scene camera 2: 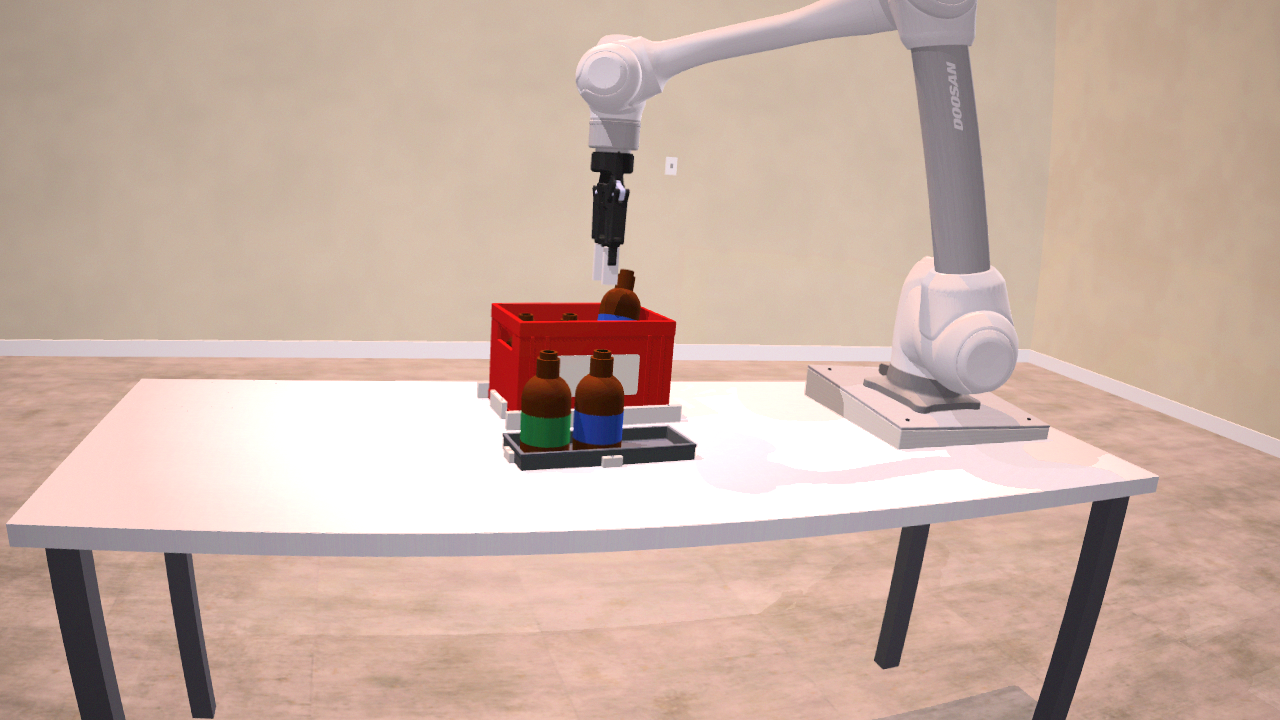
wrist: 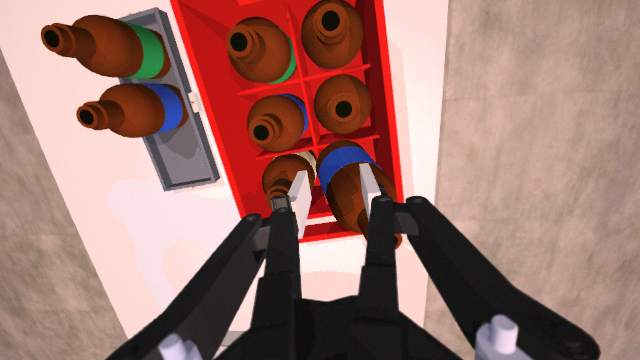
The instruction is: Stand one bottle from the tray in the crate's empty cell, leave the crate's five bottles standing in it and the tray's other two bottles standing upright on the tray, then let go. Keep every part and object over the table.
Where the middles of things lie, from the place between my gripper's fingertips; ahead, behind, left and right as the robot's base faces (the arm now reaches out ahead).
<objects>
Right now the light strip (scene camera 2: 652, 414) is 6 cm ahead of my hand, 12 cm to the left of it and 21 cm below it.
</objects>
